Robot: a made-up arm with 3 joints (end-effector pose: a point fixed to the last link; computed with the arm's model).
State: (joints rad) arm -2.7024 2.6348 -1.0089
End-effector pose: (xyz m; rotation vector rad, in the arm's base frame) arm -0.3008 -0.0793 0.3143 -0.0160 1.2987 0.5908
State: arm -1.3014 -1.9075 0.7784
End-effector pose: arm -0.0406 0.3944 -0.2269 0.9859 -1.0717 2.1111
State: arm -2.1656 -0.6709 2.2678
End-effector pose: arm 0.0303 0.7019 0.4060 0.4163 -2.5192 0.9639
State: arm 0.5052 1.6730 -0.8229
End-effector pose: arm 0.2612 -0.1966 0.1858 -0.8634 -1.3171 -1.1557
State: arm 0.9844 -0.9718 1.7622
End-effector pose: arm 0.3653 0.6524 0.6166 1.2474 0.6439 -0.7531
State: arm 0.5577 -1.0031 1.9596
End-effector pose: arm 0.3877 0.6685 0.5332 1.1662 0.9362 -0.7904
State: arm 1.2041 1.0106 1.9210
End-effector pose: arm -0.1228 0.1818 -0.0447 -0.5900 0.4309 -0.0168
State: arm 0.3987 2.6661 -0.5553
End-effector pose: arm 0.5221 -0.1004 0.2176 -0.6263 -1.4723 0.0332
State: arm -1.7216 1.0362 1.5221
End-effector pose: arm 0.1679 0.0065 0.8096 -0.7953 2.6271 1.4519
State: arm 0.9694 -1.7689 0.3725
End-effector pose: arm 0.6559 0.3360 0.5589 1.3282 1.7917 -2.0457
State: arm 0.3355 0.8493 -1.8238
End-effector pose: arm -0.0246 -0.1187 0.3253 -1.1549 -1.6832 -2.2933
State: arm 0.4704 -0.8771 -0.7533
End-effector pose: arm 0.1474 0.4604 0.1209 1.0976 -1.0443 2.5088
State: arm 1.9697 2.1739 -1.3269
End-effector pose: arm 0.0824 -0.2065 0.6036 -0.2554 2.4448 1.2971
